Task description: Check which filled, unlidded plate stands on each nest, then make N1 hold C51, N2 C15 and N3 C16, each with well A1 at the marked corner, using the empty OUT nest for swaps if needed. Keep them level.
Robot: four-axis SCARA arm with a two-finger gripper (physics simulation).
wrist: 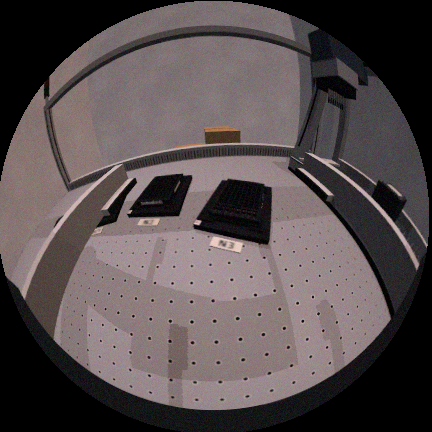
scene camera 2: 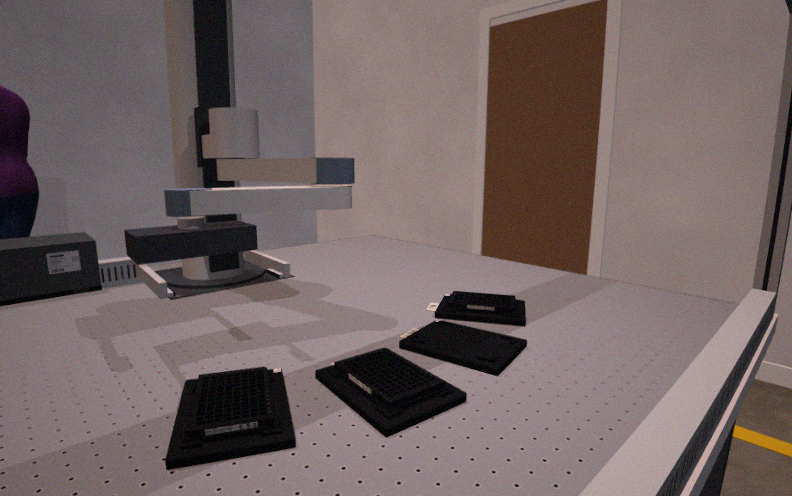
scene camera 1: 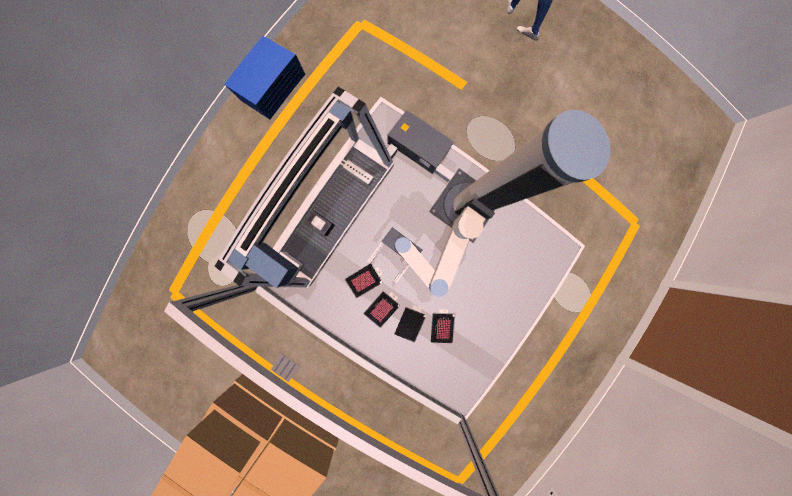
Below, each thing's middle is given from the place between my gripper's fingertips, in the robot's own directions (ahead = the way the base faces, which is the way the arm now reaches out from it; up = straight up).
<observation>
The nest N3 (wrist: 227, 229) is 120 mm below my hand, 110 mm ahead of it and 50 mm to the right of it. From my hand the other things lie so: plate C16 (scene camera 2: 485, 303): 460 mm to the left, 110 mm below, 80 mm ahead; nest N2 (scene camera 2: 355, 400): 180 mm ahead, 120 mm to the left, 120 mm below; OUT nest (scene camera 2: 458, 344): 300 mm to the left, 160 mm ahead, 120 mm below.
</observation>
